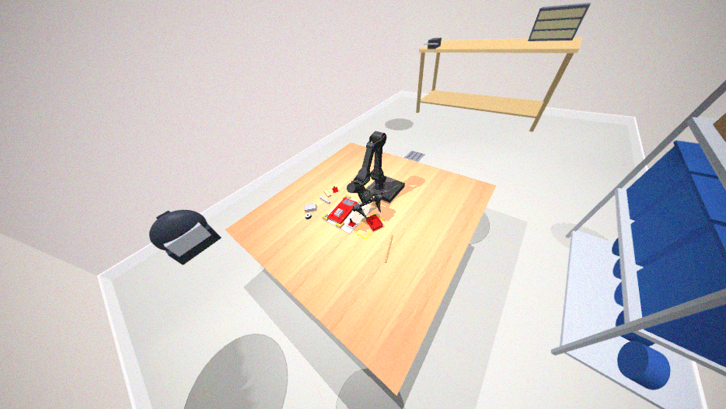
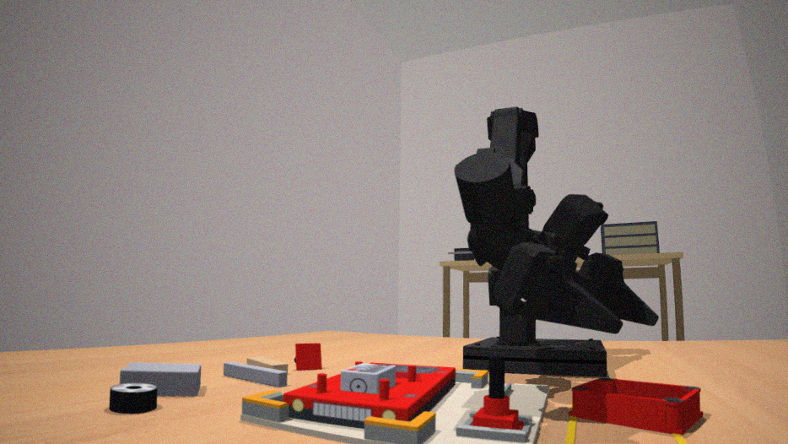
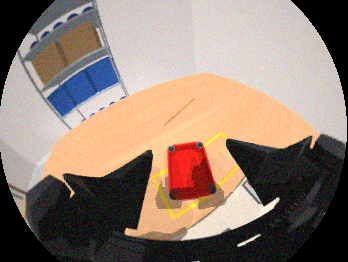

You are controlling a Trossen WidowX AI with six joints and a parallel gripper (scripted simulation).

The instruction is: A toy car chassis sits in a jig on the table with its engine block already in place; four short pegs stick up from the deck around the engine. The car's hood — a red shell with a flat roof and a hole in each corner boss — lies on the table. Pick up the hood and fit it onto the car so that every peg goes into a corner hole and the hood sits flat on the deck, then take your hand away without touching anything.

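My gripper tip is now 70 mm above the red hood. Round my gripper tip: grey engine block: 20 mm ahead, 240 mm to the right, 60 mm below; then black wheel: 110 mm ahead, 430 mm to the right, 70 mm below.
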